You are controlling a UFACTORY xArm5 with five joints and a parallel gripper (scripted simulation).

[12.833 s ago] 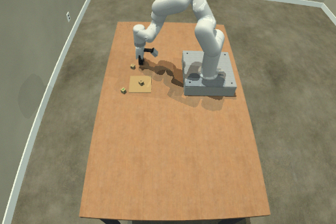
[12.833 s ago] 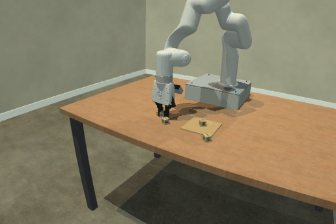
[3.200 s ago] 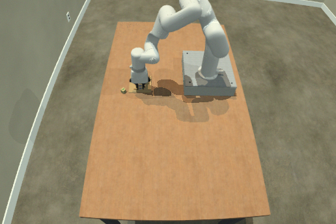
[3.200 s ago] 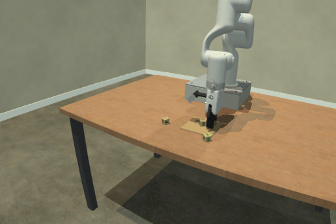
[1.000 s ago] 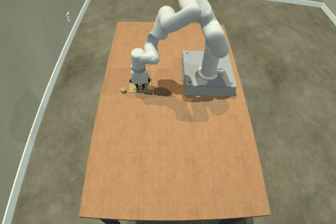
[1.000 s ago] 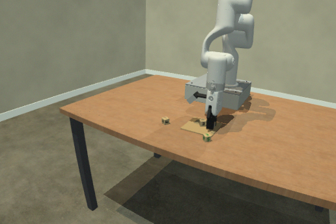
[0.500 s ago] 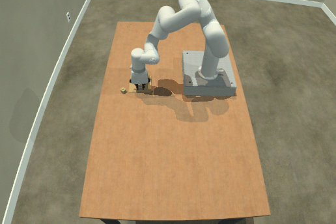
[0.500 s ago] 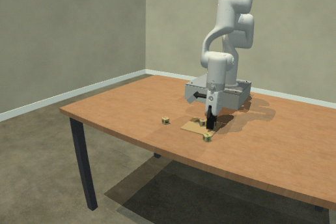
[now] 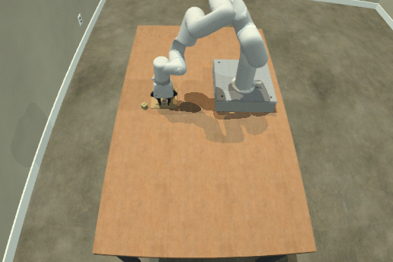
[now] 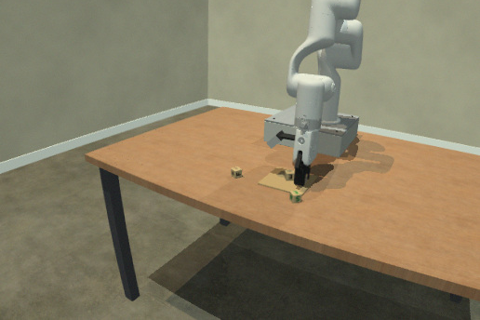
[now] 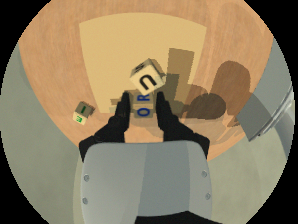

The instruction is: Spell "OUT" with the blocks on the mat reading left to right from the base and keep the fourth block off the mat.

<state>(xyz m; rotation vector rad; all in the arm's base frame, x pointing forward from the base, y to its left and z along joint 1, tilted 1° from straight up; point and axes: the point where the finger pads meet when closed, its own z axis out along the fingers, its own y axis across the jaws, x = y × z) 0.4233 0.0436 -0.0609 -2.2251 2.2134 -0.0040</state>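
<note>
My hand is 40 mm to the left of the U block and 10 mm above it. The rest, counted from my hand: tan mat: 40 mm to the right, 20 mm below.
</note>
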